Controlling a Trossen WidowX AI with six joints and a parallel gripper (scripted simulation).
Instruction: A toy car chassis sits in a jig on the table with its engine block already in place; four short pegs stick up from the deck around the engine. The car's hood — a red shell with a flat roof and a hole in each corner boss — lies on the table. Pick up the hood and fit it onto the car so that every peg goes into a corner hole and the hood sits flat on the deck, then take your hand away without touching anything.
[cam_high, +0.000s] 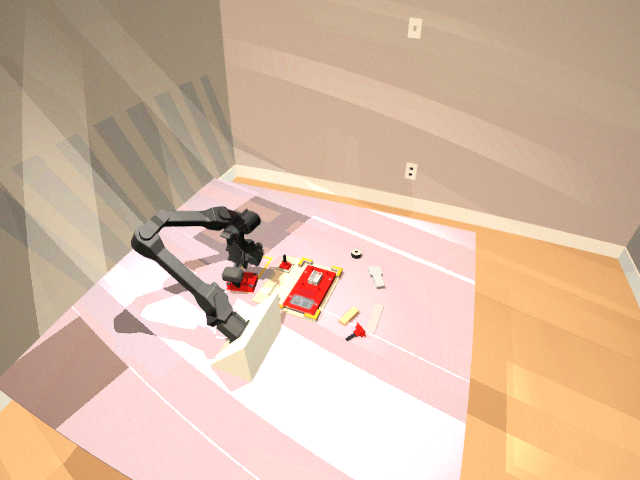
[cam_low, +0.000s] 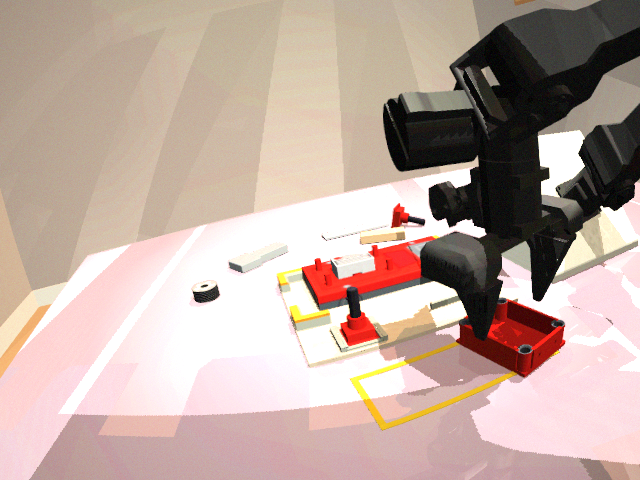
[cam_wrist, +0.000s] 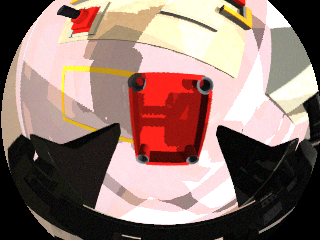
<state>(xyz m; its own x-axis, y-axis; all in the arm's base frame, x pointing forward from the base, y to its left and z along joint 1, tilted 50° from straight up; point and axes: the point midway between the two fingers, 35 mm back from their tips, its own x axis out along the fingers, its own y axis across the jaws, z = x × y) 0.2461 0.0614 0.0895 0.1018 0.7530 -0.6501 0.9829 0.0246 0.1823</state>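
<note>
The red hood lies 20 mm below my gripper tip. Also, from my gripper tip: engine block: 240 mm to the right, 70 mm ahead, 10 mm below; black wheel: 350 mm to the right, 260 mm ahead, 20 mm below; wooden strip: 380 mm to the right, 50 mm behind, 20 mm below.
</note>
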